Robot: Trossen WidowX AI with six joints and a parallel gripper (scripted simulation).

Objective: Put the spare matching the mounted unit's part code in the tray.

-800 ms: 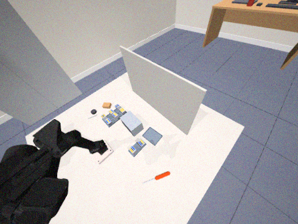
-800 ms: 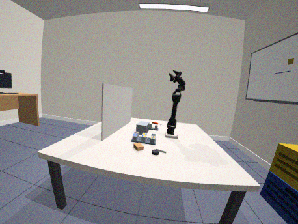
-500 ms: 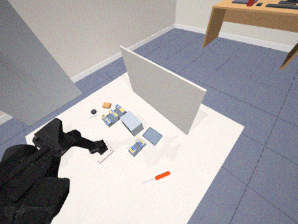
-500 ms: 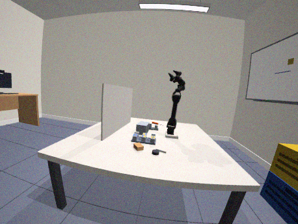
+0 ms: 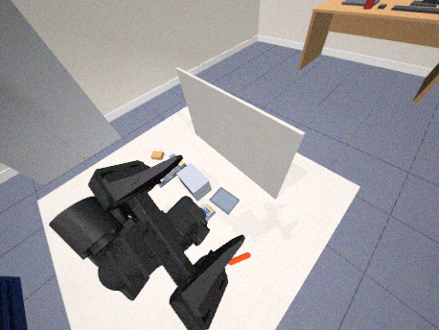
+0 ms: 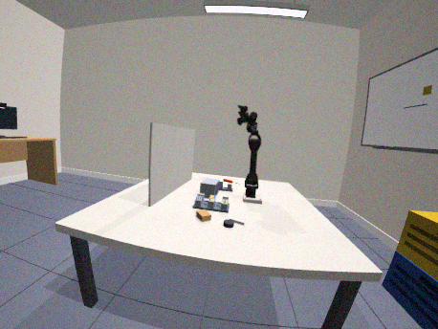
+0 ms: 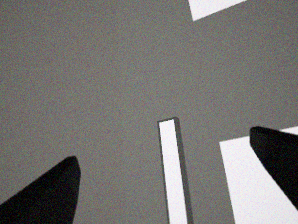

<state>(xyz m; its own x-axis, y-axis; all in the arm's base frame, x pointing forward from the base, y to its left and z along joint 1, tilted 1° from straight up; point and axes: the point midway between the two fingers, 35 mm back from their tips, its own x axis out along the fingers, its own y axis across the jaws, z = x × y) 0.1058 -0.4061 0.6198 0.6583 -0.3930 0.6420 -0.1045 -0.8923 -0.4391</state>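
My gripper tip is now 1 cm short of the grey spare block, 24 cm to the right of it and 62 cm above it. From my gripper tip the other things lie so: grey rack 5 cm ahead, 24 cm to the left, 66 cm below; then tall grey panel 40 cm ahead, 37 cm to the left, 44 cm below; then flat grey tray 19 cm ahead, 22 cm to the left, 66 cm below.
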